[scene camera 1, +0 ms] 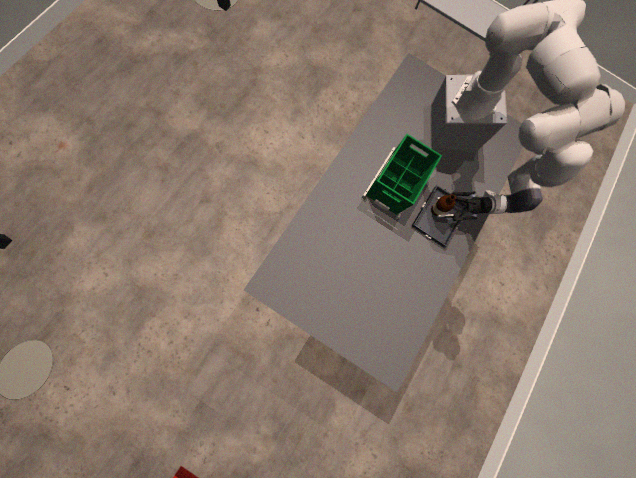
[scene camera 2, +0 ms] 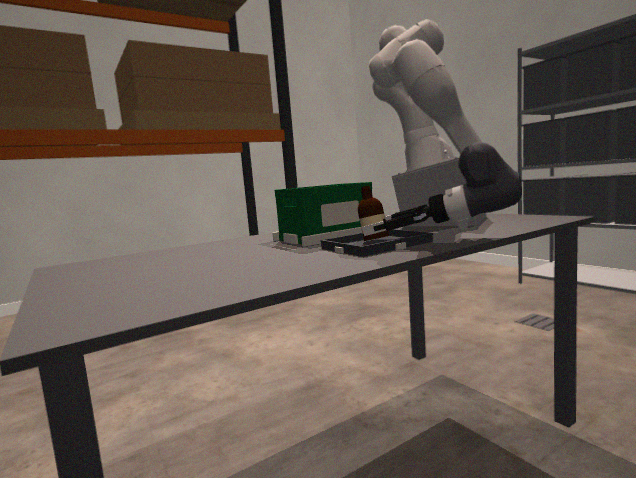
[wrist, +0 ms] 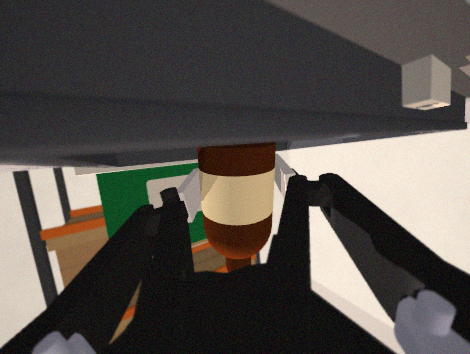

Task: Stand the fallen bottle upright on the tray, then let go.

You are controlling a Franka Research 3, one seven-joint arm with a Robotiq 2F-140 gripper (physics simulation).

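Observation:
The brown bottle (scene camera 1: 446,201) (scene camera 2: 371,209) (wrist: 237,200) with a cream label is near upright, its neck leaning a little to the left in the second scene view, away from the arm. My gripper (scene camera 1: 445,209) (scene camera 2: 374,227) (wrist: 236,172) is shut on the bottle around the label, coming in from the side and slightly from above. The bottle's base is low inside the dark tray (scene camera 1: 437,242) (scene camera 2: 359,249) (wrist: 225,120). The tray's wall hides the base in the wrist view, so I cannot tell whether it touches the tray floor.
A green divided crate (scene camera 1: 383,199) (scene camera 2: 303,213) (wrist: 120,200) stands close beside the tray on the grey table (scene camera 1: 334,256) (scene camera 2: 169,287). The arm's pedestal (scene camera 1: 462,141) (scene camera 2: 424,192) is behind the tray. Racks stand beyond the table in the second scene view.

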